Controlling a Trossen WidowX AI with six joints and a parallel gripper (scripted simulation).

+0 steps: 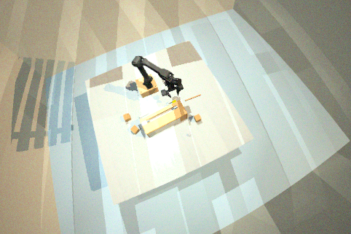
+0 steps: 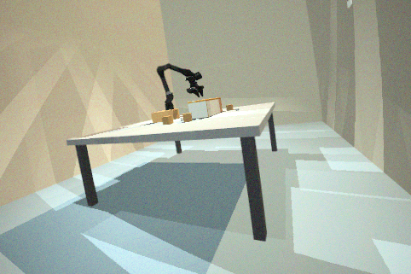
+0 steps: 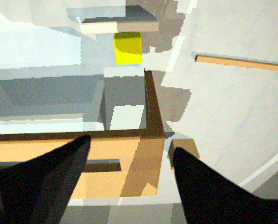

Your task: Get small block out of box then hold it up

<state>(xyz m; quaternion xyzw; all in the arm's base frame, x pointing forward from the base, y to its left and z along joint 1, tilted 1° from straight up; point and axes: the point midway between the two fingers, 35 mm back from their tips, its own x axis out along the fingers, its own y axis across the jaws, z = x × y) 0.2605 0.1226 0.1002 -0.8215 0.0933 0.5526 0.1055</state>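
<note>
My gripper tip is now 150 mm above the yellow block and 10 mm past it. From my gripper tip the other things lie so: tan box 160 mm to the right, 100 mm below, 50 mm ahead; thin orange stick 170 mm to the left, 160 mm below, 40 mm ahead.
</note>
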